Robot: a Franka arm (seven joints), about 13 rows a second.
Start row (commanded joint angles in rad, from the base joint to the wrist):
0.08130, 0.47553, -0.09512, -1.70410, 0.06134, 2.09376, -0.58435
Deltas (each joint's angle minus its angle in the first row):
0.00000, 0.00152, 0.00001, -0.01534, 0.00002, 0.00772, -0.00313
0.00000, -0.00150, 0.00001, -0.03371, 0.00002, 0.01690, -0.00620
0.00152, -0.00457, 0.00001, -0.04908, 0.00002, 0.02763, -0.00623
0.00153, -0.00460, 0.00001, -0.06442, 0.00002, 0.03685, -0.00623
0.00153, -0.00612, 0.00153, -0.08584, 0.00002, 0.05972, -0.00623
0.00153, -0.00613, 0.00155, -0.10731, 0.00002, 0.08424, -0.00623
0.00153, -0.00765, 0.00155, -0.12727, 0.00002, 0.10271, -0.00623
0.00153, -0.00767, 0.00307, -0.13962, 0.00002, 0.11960, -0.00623
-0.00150, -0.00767, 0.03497, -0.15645, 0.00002, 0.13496, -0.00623
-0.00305, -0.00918, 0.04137, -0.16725, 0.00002, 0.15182, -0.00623
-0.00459, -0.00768, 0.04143, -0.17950, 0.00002, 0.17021, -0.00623
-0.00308, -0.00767, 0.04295, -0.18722, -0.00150, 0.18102, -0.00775
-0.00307, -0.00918, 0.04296, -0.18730, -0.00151, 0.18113, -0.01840
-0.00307, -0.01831, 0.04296, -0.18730, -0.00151, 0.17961, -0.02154
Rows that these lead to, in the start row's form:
0.08130, 0.47705, -0.09511, -1.71944, 0.06136, 2.10148, -0.58748
0.08130, 0.47403, -0.09511, -1.73781, 0.06136, 2.11066, -0.59055
0.08282, 0.47096, -0.09511, -1.75318, 0.06136, 2.12139, -0.59058
0.08283, 0.47093, -0.09511, -1.76852, 0.06136, 2.13061, -0.59058
0.08283, 0.46941, -0.09359, -1.78994, 0.06136, 2.15348, -0.59058
0.08283, 0.46940, -0.09357, -1.81141, 0.06136, 2.17800, -0.59058
0.08283, 0.46788, -0.09357, -1.83137, 0.06136, 2.19647, -0.59058
0.08283, 0.46786, -0.09205, -1.84372, 0.06136, 2.21336, -0.59058
0.07980, 0.46786, -0.06015, -1.86055, 0.06136, 2.22872, -0.59058
0.07825, 0.46635, -0.05375, -1.87135, 0.06136, 2.24558, -0.59058
0.07671, 0.46785, -0.05369, -1.88360, 0.06136, 2.26397, -0.59058
0.07822, 0.46786, -0.05217, -1.89132, 0.05984, 2.27478, -0.59210
0.07823, 0.46635, -0.05216, -1.89140, 0.05983, 2.27489, -0.60275
0.07823, 0.45722, -0.05216, -1.89140, 0.05983, 2.27337, -0.60589

